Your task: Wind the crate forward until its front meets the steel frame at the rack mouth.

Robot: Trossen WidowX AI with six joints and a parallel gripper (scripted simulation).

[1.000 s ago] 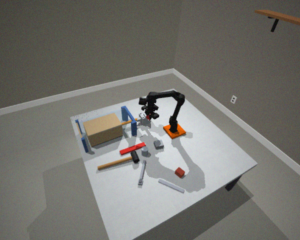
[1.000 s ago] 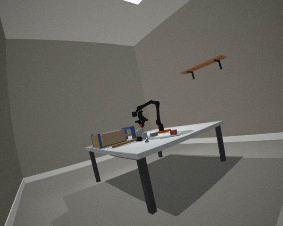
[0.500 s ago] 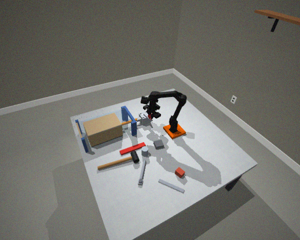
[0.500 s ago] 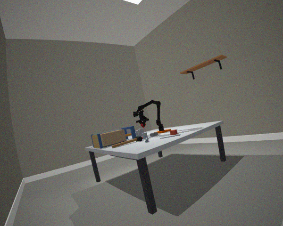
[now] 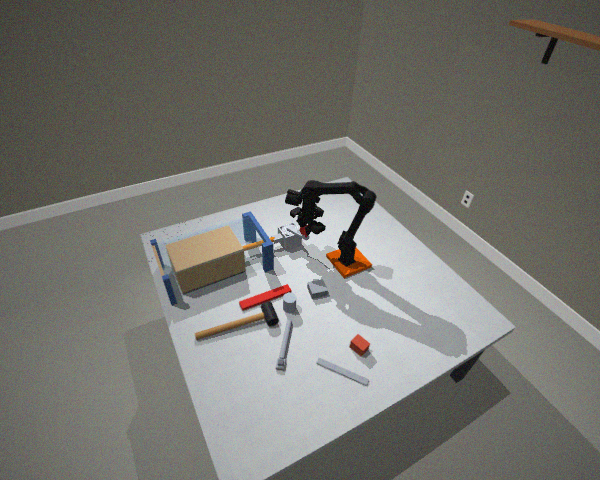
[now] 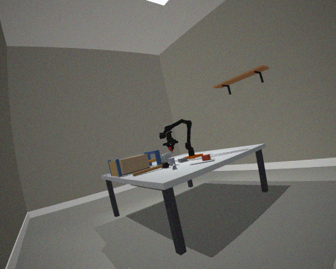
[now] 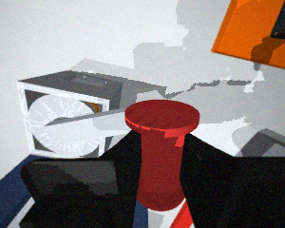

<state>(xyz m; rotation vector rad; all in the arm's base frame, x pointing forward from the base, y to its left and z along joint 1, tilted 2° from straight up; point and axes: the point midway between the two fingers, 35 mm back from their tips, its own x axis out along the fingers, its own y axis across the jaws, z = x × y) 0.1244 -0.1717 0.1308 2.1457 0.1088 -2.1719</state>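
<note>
My gripper tip is now 1 cm short of the grey crank arm, 4 cm to the left of it and 1 cm above it. From my gripper tip the other things lie so: red knob (2 cm above); grey winch (1 cm ahead, 10 cm to the right, 9 cm below); grey block (10 cm ahead, 24 cm to the left, 10 cm below).
</note>
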